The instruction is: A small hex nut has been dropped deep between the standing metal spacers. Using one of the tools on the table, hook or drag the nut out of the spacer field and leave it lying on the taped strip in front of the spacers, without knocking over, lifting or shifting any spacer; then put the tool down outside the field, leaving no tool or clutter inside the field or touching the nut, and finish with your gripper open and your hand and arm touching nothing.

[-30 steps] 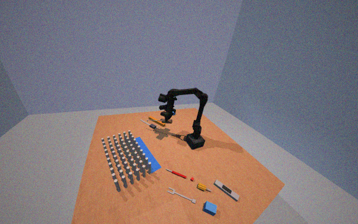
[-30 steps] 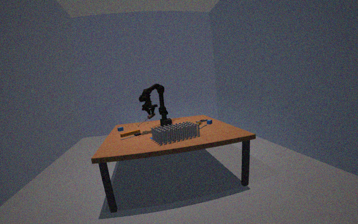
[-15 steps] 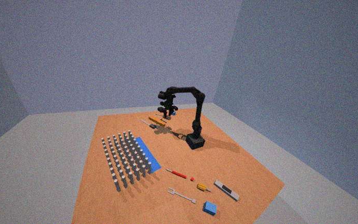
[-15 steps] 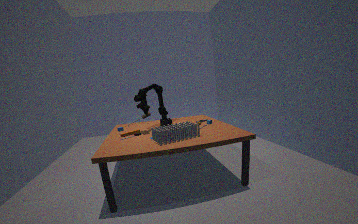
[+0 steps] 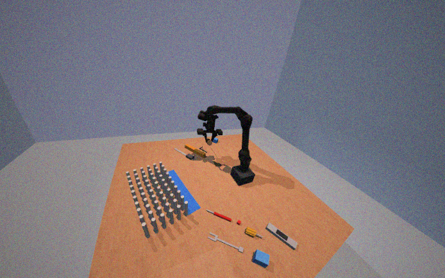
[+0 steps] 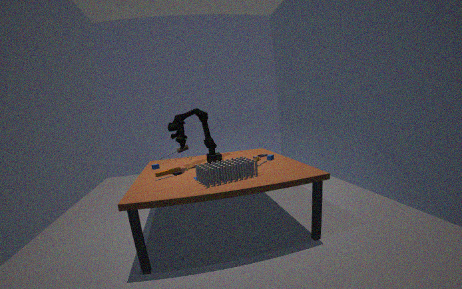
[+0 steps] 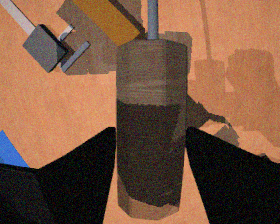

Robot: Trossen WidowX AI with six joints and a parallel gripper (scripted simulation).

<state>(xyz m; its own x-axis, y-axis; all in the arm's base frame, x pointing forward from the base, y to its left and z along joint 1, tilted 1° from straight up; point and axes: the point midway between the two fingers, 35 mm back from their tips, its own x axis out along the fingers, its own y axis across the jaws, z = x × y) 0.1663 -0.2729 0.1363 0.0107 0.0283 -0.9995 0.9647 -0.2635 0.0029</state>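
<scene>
Right now my gripper tip is 30 mm past the wooden-handled tool, 100 mm to the left of it and 40 mm above it. Round my gripper tip: blue taped strip: 280 mm ahead, 220 mm to the left, 180 mm below; then orange bar: 50 mm ahead, 140 mm to the right, 160 mm below; then black L-key: 30 mm behind, 160 mm to the right, 180 mm below.
</scene>
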